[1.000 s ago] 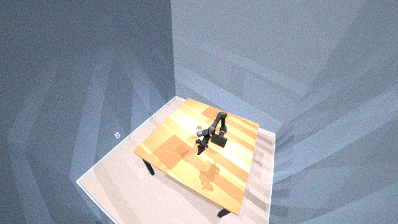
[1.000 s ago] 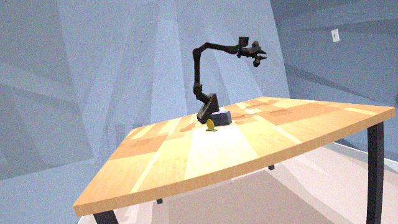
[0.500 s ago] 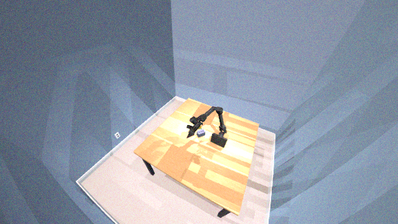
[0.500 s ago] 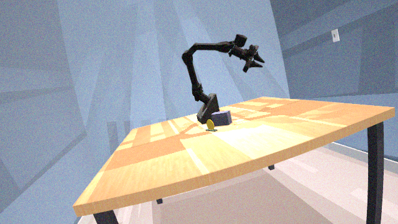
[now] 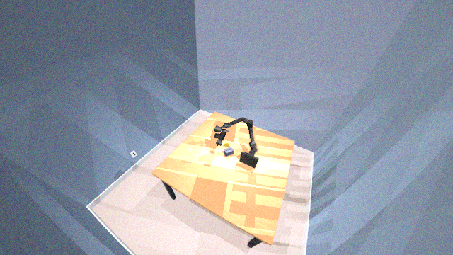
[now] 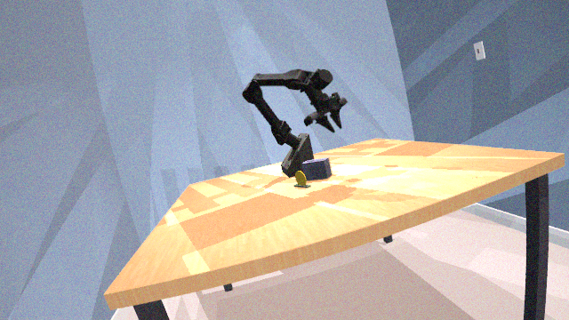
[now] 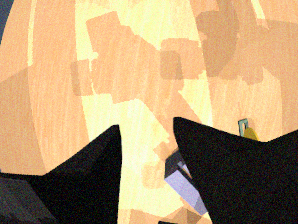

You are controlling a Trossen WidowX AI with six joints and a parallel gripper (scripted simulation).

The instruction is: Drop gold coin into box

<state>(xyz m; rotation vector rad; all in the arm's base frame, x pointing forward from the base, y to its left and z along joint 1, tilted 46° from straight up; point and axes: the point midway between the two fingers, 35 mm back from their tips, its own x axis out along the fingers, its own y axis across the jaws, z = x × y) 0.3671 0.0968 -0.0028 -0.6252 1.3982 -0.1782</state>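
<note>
Right now the gold coin is 17 cm to the right of my gripper tip, 15 cm below it and 4 cm behind it.
</note>
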